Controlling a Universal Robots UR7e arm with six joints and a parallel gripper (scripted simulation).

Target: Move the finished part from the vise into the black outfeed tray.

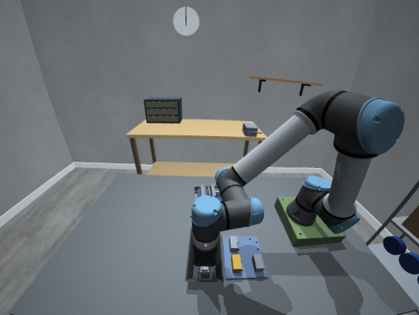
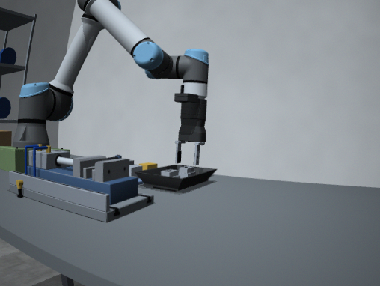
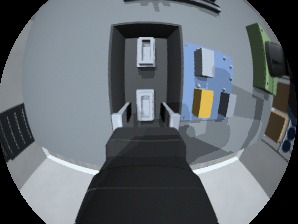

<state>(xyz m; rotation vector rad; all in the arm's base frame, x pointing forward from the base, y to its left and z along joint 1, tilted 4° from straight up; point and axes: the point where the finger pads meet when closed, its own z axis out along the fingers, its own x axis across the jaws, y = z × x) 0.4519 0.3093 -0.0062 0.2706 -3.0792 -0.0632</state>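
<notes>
Now: the yellow block 120 mm behind my hand, 50 mm below it and 30 mm to the right of it. Also, from my hand: blue plate (160 mm behind, 80 mm to the right, 70 mm below); then blue vise (400 mm to the right, 30 mm below, 10 mm behind).
</notes>
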